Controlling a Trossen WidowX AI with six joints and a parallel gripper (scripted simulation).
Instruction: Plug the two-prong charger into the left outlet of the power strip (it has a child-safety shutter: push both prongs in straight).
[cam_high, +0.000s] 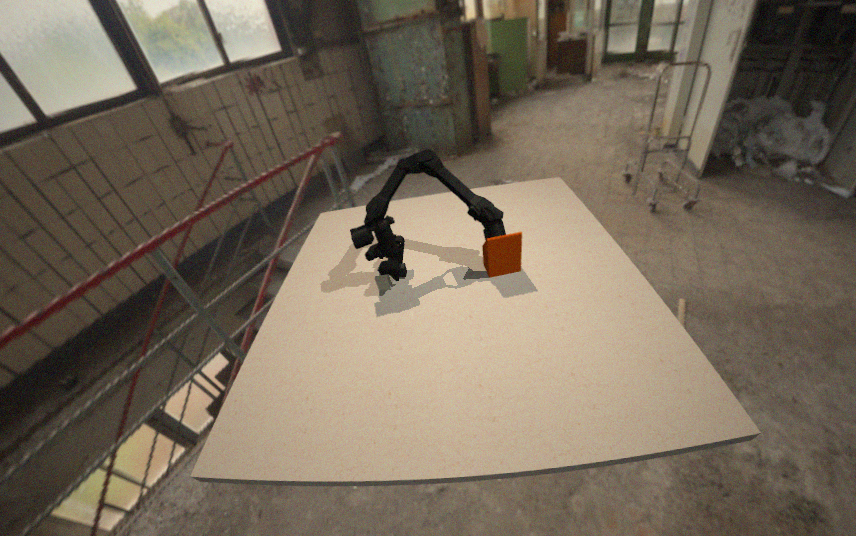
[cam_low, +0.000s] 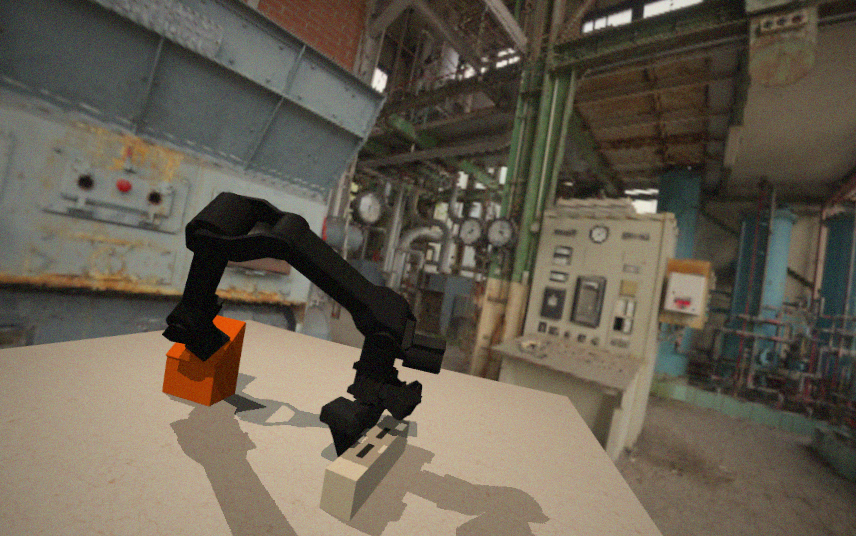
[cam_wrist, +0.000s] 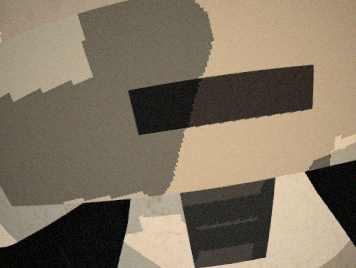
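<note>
Now: gripper tip 2 cm short of the two-prong charger and 1 cm below it.
</note>
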